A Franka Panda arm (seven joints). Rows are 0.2 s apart.
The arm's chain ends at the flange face. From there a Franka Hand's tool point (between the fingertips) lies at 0.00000 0.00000 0.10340 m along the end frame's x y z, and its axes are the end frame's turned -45 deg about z.
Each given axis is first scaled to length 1.
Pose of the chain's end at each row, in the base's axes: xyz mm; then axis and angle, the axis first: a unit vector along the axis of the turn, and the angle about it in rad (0 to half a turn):
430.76 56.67 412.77 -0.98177 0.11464 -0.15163 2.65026
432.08 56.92 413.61 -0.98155 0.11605 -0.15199 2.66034
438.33 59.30 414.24 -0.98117 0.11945 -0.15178 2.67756
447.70 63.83 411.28 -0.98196 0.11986 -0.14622 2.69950
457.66 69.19 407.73 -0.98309 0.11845 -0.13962 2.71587
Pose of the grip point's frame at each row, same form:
465.32 101.18 326.08 -0.93572 -0.26548 -0.23227 2.80317
466.73 100.46 326.46 -0.93646 -0.26424 -0.23068 2.81275
473.03 101.16 326.29 -0.93815 -0.26121 -0.22724 2.82850
481.27 103.82 322.03 -0.94024 -0.26147 -0.21811 2.84457
489.84 107.90 317.41 -0.94174 -0.26346 -0.20907 2.85471

